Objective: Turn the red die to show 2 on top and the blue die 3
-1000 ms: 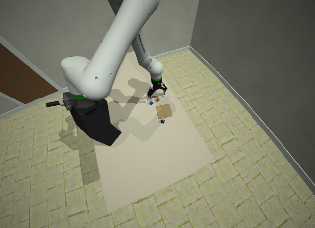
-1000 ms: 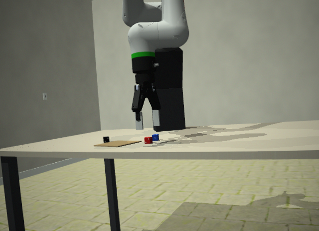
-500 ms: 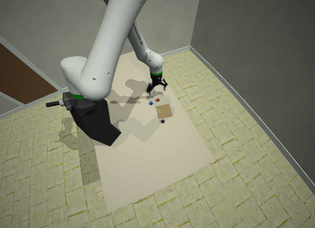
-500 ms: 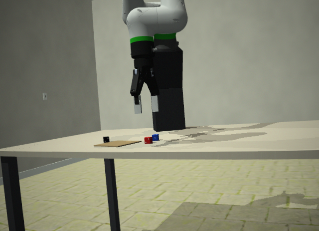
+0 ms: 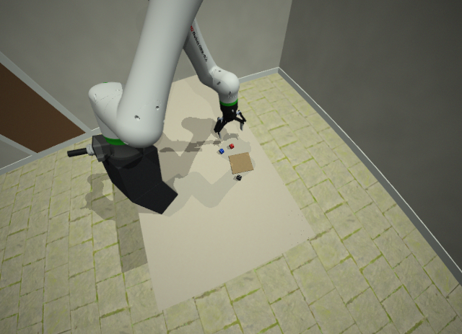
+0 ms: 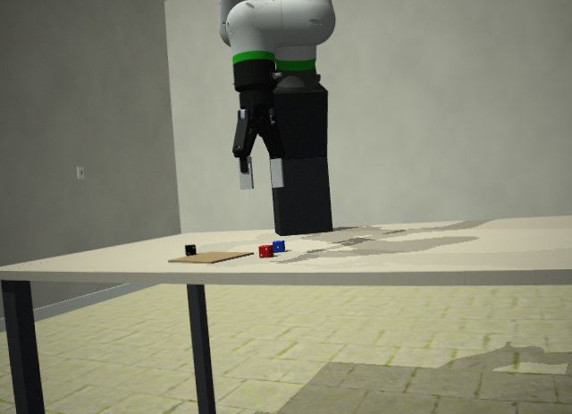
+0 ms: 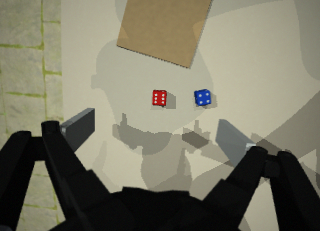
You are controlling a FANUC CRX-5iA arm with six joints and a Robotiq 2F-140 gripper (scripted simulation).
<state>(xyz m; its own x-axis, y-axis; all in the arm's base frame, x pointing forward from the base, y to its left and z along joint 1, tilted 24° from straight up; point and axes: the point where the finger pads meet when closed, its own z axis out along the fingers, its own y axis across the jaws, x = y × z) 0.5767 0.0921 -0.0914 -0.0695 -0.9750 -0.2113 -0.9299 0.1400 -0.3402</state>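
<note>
The red die is 150 mm below my hand and 10 mm to the right of it. The rest, counted from my hand: blue die: 150 mm below, 90 mm behind, 10 mm to the right; then black die: 240 mm to the right, 150 mm below, 80 mm behind; then brown mat: 160 mm below, 150 mm to the right, 10 mm behind.
</note>
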